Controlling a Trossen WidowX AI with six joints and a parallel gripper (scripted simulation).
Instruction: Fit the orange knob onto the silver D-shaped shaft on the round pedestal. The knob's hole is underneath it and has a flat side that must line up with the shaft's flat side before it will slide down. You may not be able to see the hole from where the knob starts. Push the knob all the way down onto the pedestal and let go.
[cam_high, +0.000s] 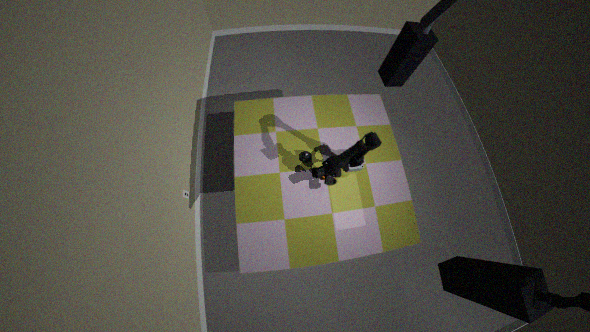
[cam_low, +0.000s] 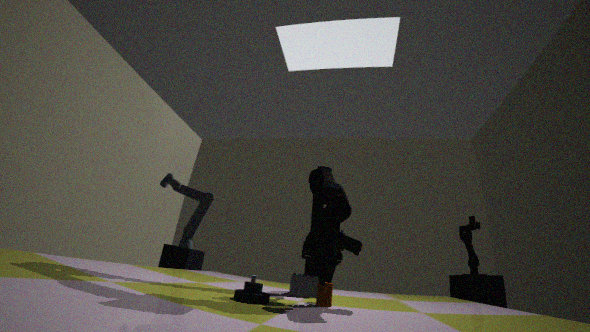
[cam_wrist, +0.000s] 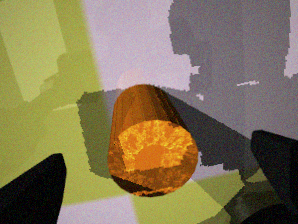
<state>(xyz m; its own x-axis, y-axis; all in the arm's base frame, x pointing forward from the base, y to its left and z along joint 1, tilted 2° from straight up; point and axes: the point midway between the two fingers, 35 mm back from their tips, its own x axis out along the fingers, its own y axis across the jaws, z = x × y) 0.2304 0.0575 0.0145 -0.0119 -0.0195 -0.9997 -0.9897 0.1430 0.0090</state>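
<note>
Now: the orange knob 10 mm below my gripper tip. The rest, counted from my gripper tip: round dark pedestal (90 mm ahead, 170 mm to the right, 20 mm below).
</note>
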